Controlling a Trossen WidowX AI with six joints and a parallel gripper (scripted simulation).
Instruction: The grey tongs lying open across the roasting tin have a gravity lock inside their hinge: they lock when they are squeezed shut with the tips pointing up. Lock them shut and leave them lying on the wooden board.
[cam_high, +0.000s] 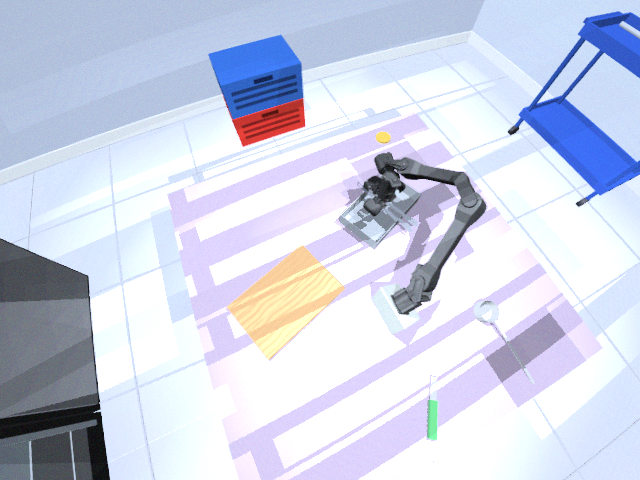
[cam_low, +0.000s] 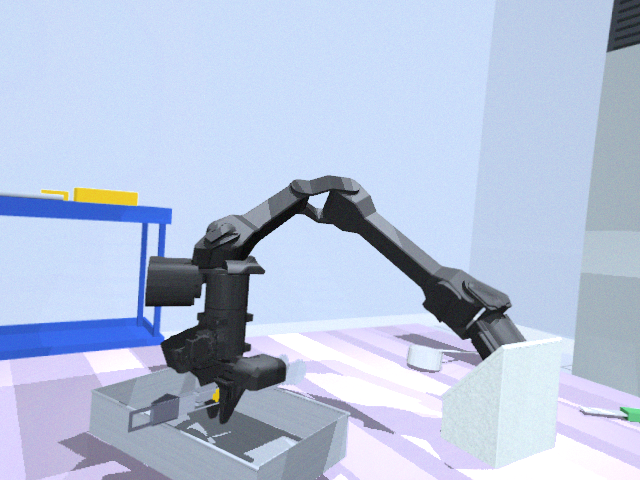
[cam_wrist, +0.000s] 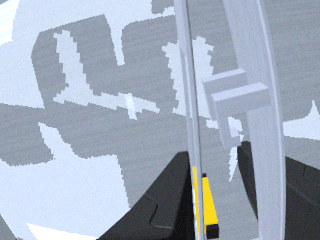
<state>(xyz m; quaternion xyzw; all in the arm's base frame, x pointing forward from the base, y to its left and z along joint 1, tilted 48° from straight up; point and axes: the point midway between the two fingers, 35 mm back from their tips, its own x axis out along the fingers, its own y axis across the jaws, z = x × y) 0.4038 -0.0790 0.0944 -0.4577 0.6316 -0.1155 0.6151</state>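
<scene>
My gripper tip is now right at the roasting tin. Also, from my gripper tip: yellow mark 1 cm ahead, 1 cm to the left, 4 cm above; wooden board 24 cm behind, 46 cm to the left, 2 cm below.
</scene>
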